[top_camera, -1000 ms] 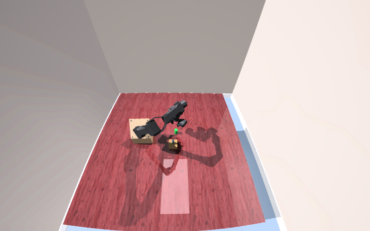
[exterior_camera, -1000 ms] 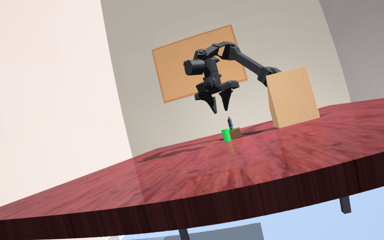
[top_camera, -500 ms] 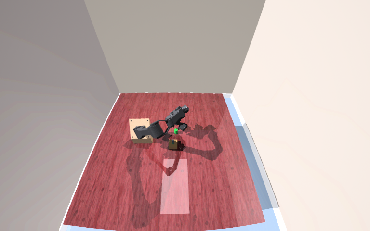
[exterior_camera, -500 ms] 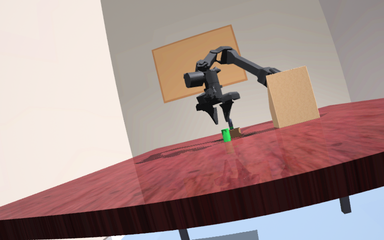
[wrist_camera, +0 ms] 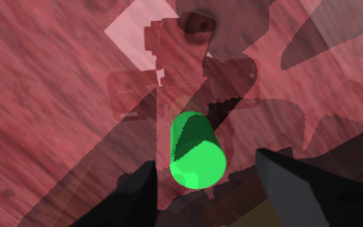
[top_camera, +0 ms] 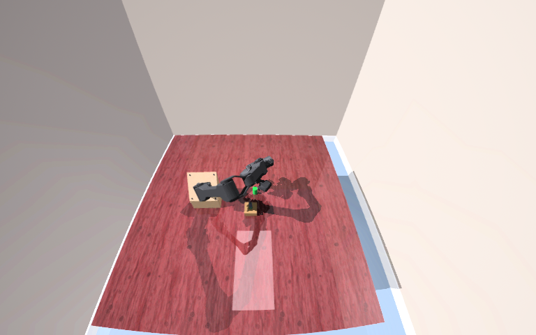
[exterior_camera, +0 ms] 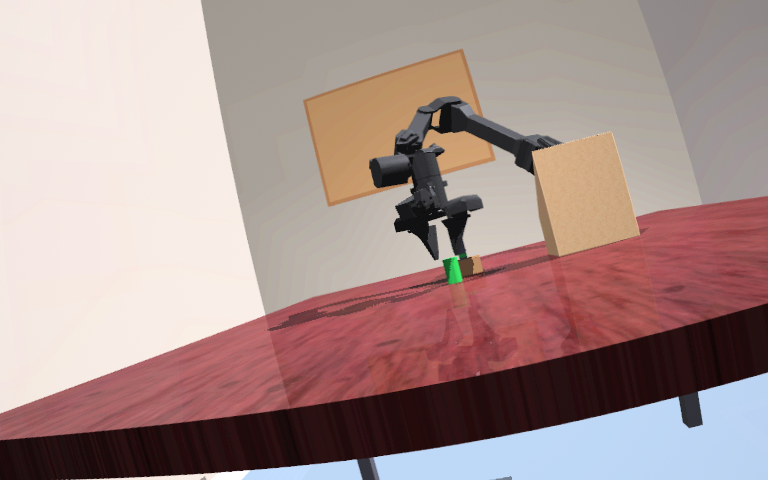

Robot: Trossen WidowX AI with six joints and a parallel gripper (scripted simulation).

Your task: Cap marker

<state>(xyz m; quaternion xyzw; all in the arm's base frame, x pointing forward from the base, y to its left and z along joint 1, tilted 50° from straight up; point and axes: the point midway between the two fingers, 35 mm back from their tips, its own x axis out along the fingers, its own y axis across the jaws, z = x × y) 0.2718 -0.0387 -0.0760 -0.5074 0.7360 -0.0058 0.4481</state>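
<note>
Right now my gripper tip is 30 mm above the green cap. From my gripper tip the other things lie so: holder 120 mm to the right, 40 mm behind, 30 mm below.
</note>
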